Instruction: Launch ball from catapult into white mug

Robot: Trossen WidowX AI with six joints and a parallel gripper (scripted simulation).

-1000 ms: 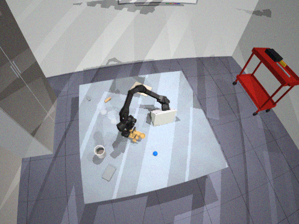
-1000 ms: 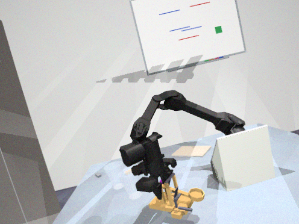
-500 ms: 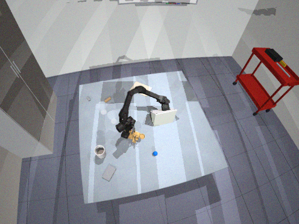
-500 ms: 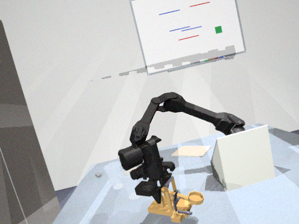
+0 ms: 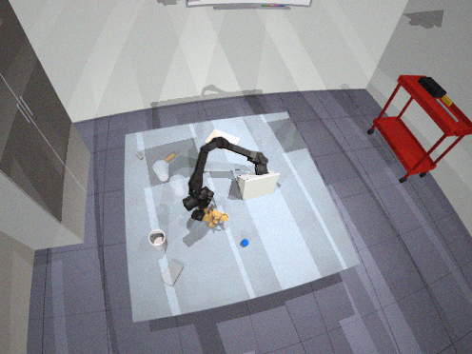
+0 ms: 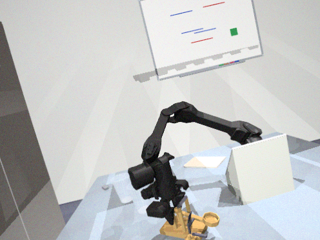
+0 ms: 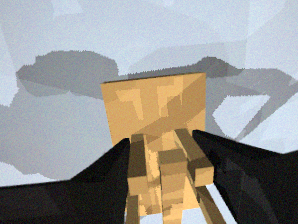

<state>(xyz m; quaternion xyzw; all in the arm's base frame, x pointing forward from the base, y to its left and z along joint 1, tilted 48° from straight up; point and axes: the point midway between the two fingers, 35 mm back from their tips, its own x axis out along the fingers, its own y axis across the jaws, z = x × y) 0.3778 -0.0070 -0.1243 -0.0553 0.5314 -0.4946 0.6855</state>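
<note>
My gripper tip is 60 mm to the right of the wooden catapult, 50 mm past it and 20 mm below it. From my gripper tip the other things lie so: white mug: 280 mm ahead, 110 mm to the left, 10 mm below; then blue ball: 240 mm to the left, 170 mm behind, 20 mm below; then grey flat plate: 290 mm to the left, 260 mm ahead, 40 mm below.
</note>
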